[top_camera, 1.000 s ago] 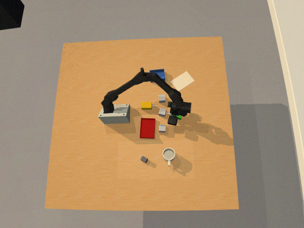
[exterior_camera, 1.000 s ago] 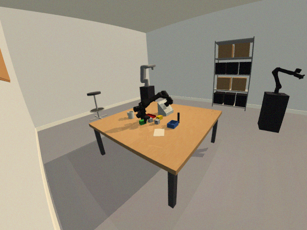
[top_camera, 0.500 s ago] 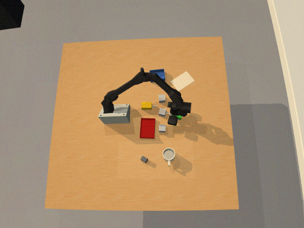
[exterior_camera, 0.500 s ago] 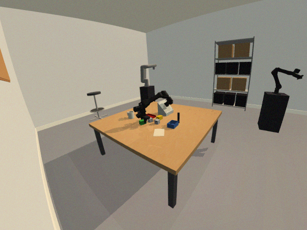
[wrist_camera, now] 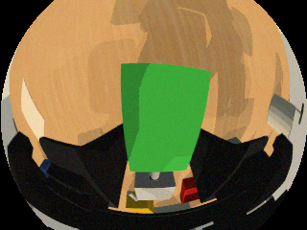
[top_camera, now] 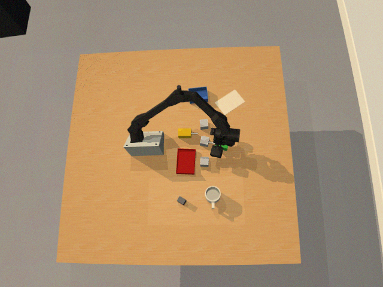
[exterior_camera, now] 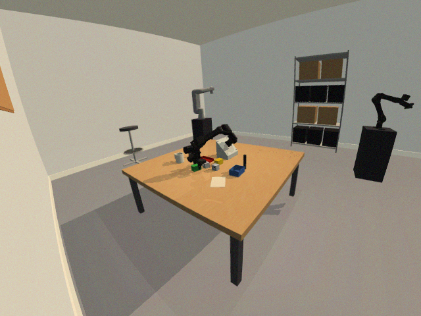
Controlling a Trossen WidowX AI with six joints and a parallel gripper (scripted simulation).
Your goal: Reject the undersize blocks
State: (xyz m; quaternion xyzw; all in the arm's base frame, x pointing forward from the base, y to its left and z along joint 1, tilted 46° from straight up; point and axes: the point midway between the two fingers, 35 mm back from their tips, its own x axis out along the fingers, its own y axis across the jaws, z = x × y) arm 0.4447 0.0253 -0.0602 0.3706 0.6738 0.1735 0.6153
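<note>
Now: gripper tip 9 cm to the left of the steel block, 9 cm past it and 1 cm below it. From my gripper tip the other things lie so: yellow gauge (16 cm behind, 8 cm to the left, 1 cm above); green GO gauge (2 cm above, 1 cm behind); red reject tray (19 cm behind, 8 cm to the right).
</note>
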